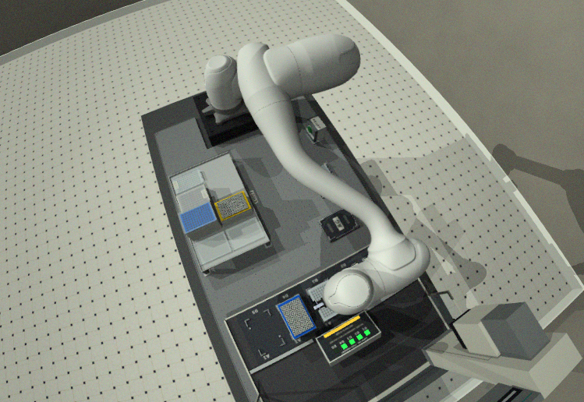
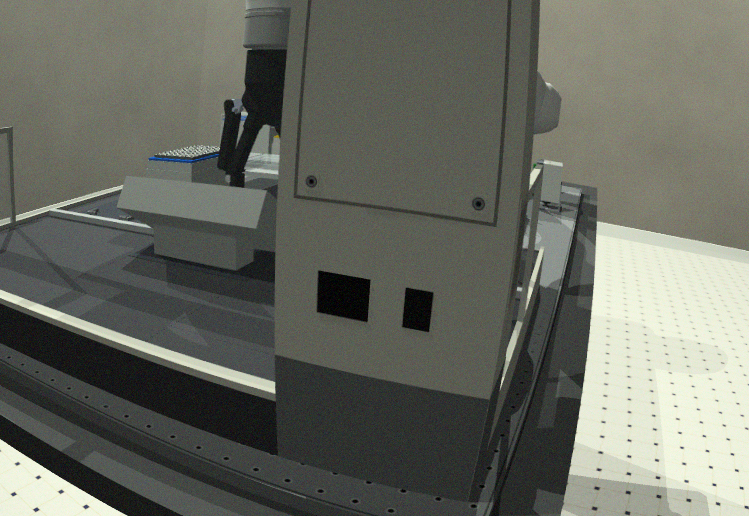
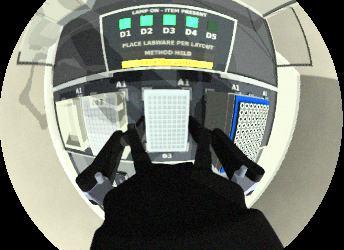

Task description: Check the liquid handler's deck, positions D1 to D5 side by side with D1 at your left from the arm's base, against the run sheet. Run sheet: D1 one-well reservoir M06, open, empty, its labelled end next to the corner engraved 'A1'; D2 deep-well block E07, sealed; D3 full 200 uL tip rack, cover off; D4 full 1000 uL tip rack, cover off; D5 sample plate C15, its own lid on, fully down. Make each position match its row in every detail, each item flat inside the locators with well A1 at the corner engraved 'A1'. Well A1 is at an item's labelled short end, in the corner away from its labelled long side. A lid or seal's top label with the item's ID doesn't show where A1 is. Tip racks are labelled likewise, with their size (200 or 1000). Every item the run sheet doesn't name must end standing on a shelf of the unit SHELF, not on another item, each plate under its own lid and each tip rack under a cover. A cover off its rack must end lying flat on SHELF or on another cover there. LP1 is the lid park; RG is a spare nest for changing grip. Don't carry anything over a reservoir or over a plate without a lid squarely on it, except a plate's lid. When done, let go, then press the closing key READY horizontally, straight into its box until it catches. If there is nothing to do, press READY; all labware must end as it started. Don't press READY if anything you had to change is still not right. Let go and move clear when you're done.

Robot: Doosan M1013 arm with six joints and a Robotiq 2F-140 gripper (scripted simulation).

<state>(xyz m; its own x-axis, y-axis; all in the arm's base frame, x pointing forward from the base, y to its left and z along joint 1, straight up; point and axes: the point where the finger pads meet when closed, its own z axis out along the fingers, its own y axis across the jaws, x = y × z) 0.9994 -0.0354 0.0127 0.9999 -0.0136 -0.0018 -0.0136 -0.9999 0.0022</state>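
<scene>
Now: the blue-rimmed tip rack 10 mm ahead of my hand, 120 mm to the right of it and 40 mm above it. Also, from my hand: one-well reservoir (250 mm to the left, 20 mm below); then sealed deep-well block (120 mm to the left, 10 mm below); then white well plate (20 mm below).
</scene>
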